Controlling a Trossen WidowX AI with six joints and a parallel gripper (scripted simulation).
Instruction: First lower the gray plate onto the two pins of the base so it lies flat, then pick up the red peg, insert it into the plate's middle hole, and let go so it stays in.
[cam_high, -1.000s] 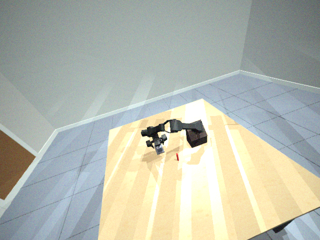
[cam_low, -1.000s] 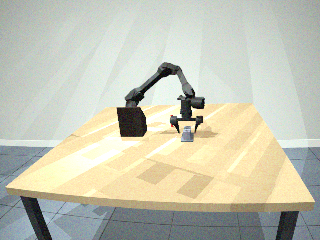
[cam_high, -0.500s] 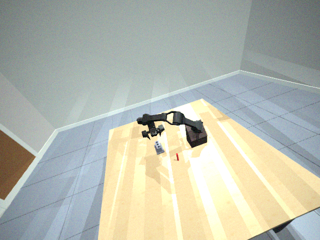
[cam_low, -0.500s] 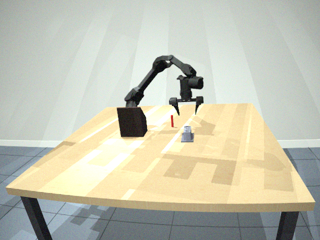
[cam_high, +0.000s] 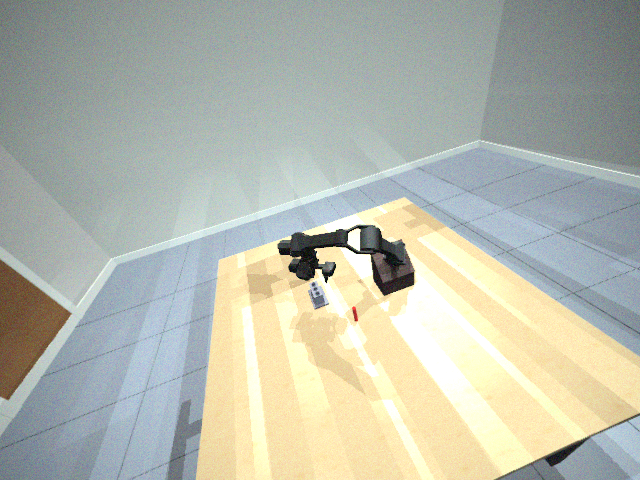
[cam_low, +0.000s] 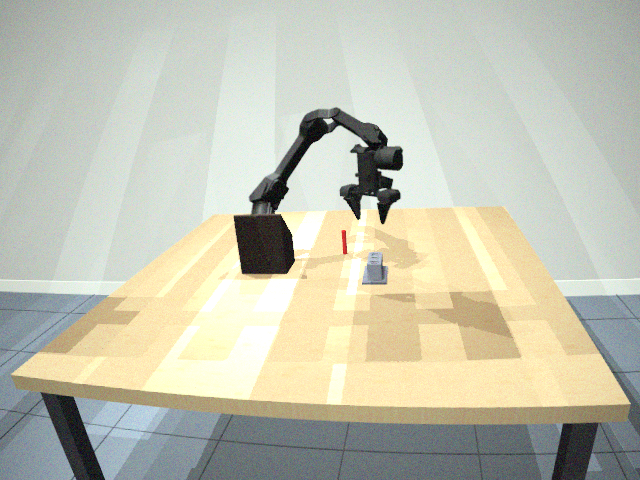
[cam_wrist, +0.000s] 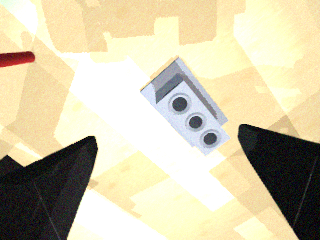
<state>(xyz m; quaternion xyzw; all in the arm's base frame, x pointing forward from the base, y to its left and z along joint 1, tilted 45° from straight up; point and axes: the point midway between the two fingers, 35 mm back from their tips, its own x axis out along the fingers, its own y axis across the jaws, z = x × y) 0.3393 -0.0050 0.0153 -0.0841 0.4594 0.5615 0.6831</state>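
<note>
Now: gripper tip 110 mm past the red peg, 130 mm to the right of it and 110 mm above it. From my gripper tip the other things lie so: gray plate 10 mm ahead, 50 mm to the right, 100 mm below.
</note>
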